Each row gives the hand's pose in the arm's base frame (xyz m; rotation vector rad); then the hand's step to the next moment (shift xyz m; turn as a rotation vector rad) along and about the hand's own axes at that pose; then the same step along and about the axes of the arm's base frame.
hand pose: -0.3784 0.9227 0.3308 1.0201 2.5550 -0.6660
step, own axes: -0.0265 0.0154 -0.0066 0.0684 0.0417 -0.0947
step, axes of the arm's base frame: 0.0287 -0.0016 0.0126 -0.0288 0.1148 0.0370
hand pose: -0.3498 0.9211 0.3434 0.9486 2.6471 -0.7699
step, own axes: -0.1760 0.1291 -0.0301 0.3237 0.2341 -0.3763
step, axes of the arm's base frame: 0.2167 0.0085 0.0392 -0.1101 0.5282 0.1003
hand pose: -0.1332 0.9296 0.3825 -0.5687 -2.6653 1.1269
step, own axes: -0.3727 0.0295 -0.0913 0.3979 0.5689 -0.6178
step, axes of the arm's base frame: 0.3755 -0.0781 0.0319 -0.0093 0.9289 0.0280
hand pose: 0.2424 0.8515 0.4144 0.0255 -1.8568 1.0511
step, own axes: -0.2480 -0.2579 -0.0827 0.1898 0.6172 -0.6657
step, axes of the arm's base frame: 0.3040 -0.2060 -0.0044 0.1156 0.9078 -0.1506
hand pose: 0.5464 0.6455 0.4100 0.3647 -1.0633 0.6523
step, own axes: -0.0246 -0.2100 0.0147 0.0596 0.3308 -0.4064
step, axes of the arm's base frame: 0.1188 -0.1753 -0.0089 0.0823 0.5016 -0.1407
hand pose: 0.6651 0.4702 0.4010 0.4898 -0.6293 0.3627
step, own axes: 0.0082 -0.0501 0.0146 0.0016 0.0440 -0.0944
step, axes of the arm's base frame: 0.0225 -0.0478 -0.0007 0.0251 0.0873 -0.0510
